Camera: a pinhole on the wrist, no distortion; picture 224 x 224 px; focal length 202.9 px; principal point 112.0 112.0 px. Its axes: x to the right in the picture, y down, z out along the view. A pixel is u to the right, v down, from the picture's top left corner.
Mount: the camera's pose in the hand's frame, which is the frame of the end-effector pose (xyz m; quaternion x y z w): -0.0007 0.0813 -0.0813 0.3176 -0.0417 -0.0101 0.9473
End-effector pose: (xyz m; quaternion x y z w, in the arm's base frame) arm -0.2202 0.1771 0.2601 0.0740 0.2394 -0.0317 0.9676
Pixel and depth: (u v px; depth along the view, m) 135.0 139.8 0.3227
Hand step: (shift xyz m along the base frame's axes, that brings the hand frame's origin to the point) 0.0931 -0.1105 0.1650
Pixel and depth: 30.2 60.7 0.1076
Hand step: -0.0541 0.0008 0.0110
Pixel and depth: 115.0 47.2 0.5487
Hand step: 0.0432 -0.4221 0.1866
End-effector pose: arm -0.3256 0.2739 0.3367 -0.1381 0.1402 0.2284 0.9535
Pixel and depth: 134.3 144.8 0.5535
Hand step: 0.1820 -0.0154 0.4171
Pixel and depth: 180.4 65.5 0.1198
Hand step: 0.0322 -0.0006 -0.0066
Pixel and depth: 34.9 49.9 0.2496
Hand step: -0.0268 -0.1325 0.1225
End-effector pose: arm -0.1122 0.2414 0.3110 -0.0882 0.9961 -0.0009 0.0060
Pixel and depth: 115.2 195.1 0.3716
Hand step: 0.0346 -0.0158 -0.3058
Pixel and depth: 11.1 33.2 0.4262
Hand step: 0.2971 -0.2493 -0.1386
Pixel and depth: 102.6 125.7 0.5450
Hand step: 0.1139 -0.1998 -0.3707
